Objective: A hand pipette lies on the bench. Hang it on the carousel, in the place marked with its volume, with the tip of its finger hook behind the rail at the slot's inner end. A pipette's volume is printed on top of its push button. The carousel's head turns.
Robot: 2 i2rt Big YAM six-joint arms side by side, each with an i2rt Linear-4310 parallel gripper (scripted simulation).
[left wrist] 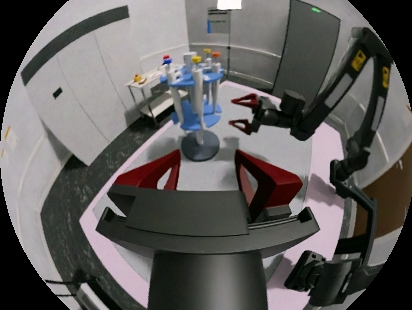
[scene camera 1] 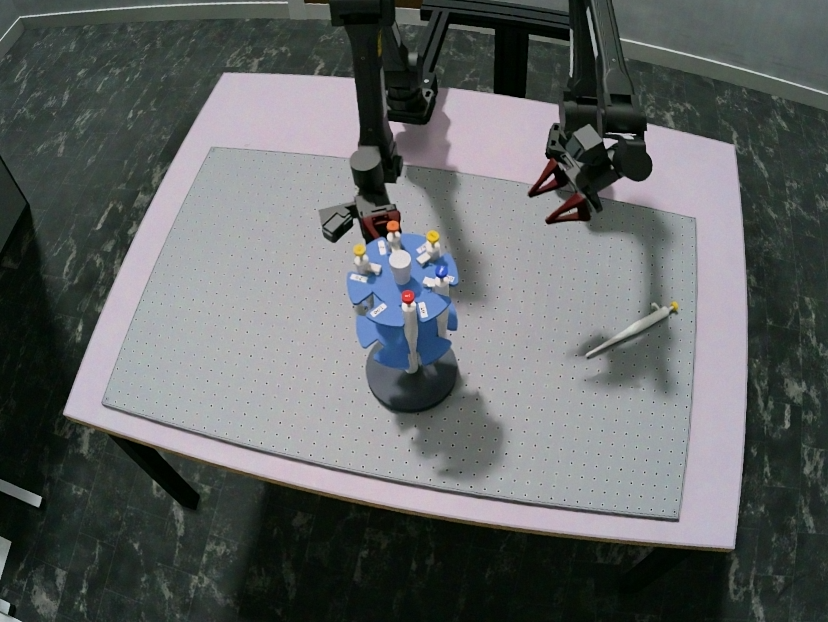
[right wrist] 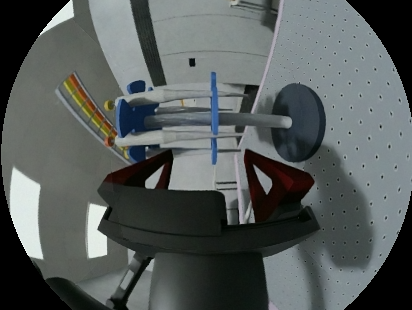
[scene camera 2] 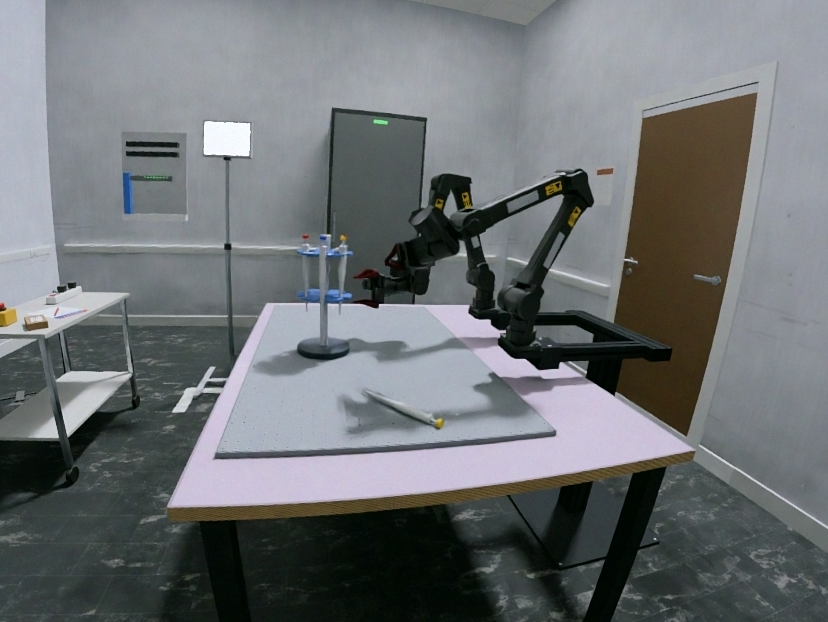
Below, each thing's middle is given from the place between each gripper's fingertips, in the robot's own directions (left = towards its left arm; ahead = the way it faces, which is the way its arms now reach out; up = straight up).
I see my right gripper 70 mm below the orange-button pipette (right wrist: pixel 160 136), 60 mm short of it and 40 mm to the right of it. From my right hand the other things lie so: red-button pipette (scene camera 1: pixel 409 312) (140 mm ahead, 90 mm to the left, 70 mm above).
Now: the orange-button pipette 170 mm ahead of my left hand (scene camera 1: pixel 536 208), 190 mm to the right of it and 60 mm below it. Round my left hand: red-button pipette: 250 mm ahead, 140 mm to the right, 60 mm below.
